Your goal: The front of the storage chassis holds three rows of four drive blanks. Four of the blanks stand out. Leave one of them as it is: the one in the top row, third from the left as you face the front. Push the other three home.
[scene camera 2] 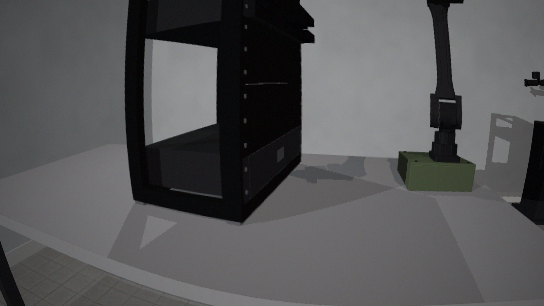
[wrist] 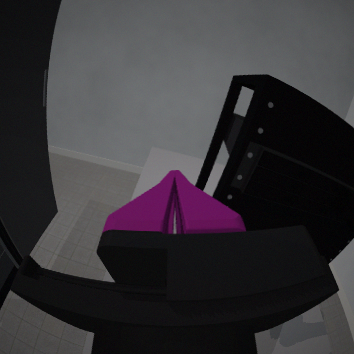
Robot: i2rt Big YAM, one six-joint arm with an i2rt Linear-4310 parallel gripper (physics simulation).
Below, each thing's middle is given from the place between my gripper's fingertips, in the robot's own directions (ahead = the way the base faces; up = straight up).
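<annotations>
Black rack (scene camera 2: 256, 143): 19 cm below my hand, 30 cm ahead of it, 34 cm to the right of it.
</annotations>
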